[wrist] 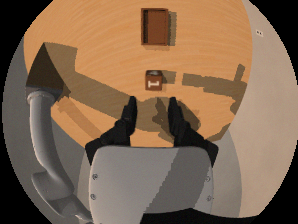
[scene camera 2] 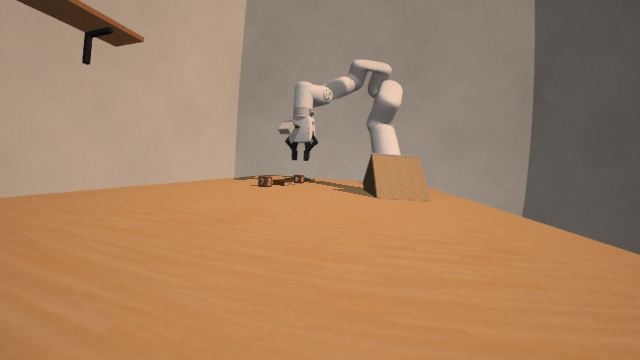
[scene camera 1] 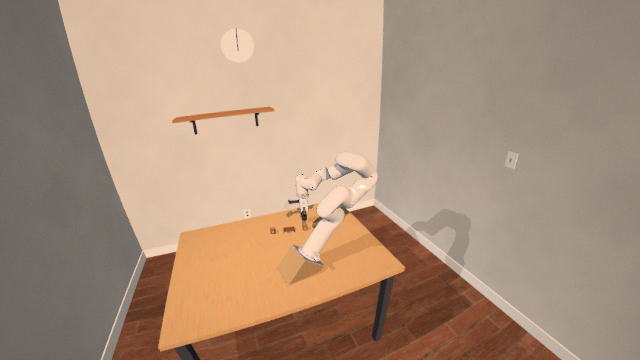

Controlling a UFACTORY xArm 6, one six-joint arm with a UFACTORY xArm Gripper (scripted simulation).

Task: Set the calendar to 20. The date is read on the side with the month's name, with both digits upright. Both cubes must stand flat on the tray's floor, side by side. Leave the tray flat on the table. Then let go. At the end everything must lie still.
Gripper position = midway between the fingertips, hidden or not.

I see my gripper (scene camera 2: 300, 160) and a brown tray (wrist: 154, 28).
My gripper is seen too in the wrist view (wrist: 152, 104).
